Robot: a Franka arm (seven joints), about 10 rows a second.
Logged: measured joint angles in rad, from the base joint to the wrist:
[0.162 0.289 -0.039 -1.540 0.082 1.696 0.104]
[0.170 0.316 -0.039 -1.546 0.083 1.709 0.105]
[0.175 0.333 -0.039 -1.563 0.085 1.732 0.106]
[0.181 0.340 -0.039 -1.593 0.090 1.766 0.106]
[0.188 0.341 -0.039 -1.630 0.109 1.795 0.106]
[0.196 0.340 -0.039 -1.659 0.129 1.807 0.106]
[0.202 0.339 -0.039 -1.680 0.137 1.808 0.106]
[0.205 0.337 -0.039 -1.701 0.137 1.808 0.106]
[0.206 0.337 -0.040 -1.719 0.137 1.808 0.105]
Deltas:
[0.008 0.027 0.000 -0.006 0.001 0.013 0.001]
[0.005 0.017 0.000 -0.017 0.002 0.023 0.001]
[0.006 0.007 0.000 -0.030 0.005 0.034 0.000]
[0.007 0.001 0.000 -0.037 0.019 0.029 0.000]
[0.008 -0.001 0.000 -0.029 0.020 0.012 0.000]
[0.006 -0.001 0.000 -0.021 0.008 0.001 0.000]
[0.003 -0.002 0.000 -0.021 0.000 0.000 0.000]
[0.001 0.000 -0.001 -0.018 0.000 0.000 -0.001]

